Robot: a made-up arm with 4 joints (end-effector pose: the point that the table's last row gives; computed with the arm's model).
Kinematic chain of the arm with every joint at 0, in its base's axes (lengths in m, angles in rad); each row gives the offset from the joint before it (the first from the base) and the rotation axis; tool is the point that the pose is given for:
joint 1: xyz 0 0 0.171 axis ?
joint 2: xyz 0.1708 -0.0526 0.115 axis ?
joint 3: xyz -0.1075 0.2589 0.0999 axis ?
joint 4: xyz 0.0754 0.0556 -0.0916 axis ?
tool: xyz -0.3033 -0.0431 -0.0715
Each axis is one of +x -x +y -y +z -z.
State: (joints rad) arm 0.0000 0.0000 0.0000 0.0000
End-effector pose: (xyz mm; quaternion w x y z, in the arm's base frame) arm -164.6 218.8 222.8 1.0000 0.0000 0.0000 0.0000
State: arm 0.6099 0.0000 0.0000 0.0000
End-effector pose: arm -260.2 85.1 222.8 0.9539 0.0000 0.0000 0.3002
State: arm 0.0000 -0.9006 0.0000 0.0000
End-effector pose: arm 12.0 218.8 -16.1 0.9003 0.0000 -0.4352 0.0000
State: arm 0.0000 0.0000 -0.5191 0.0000
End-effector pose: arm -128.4 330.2 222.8 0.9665 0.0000 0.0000 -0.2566
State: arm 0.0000 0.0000 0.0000 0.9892
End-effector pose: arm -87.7 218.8 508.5 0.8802 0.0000 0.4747 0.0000
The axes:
joint 1: +z
joint 2: +y
joint 3: +z
joint 4: +y

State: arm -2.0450 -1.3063 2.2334 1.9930
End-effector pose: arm 355.4 25.3 175.0 0.1549 -0.3409 0.8415 -0.3894
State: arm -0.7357 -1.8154 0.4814 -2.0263
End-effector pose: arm 501.6 9.7 467.2 0.2255 0.3047 0.8603 -0.3410
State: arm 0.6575 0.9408 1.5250 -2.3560
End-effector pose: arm -347.3 422.8 278.7 0.5374 0.8035 -0.2225 0.1267
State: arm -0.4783 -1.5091 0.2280 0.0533
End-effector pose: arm 251.4 56.9 -51.9 0.7398 -0.2344 -0.6232 -0.0972
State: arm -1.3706 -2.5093 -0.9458 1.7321
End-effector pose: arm 173.8 -0.9 -10.5 0.7885 0.0872 -0.5069 -0.3371
